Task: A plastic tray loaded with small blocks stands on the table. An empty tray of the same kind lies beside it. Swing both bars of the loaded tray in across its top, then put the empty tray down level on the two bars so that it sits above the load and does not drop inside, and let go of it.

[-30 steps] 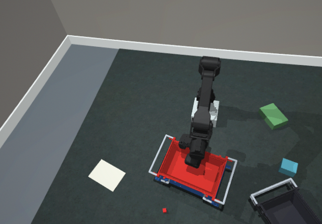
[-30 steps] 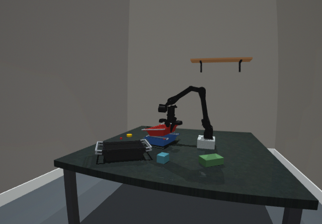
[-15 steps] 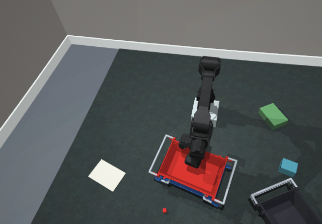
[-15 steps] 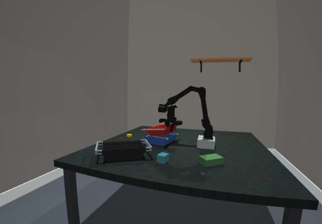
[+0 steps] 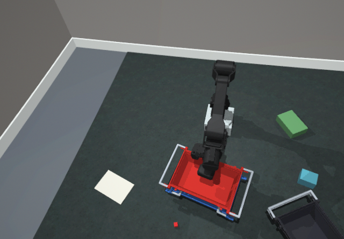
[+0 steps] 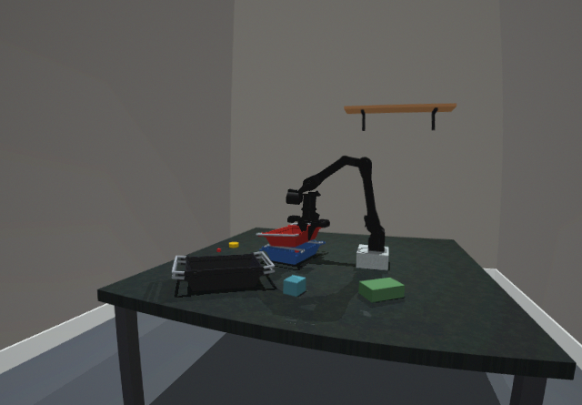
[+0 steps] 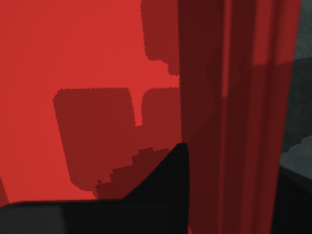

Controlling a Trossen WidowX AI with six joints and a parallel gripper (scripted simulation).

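Right now the red tray is 70 mm ahead of my gripper tip, 20 mm to the right of it and 30 mm above it. The rest, counted from my gripper tip: small red cube 240 mm ahead, 110 mm to the right, 80 mm below; white flat plate 130 mm ahead, 420 mm to the right, 90 mm below; teal cube 60 mm behind, 390 mm to the left, 70 mm below.
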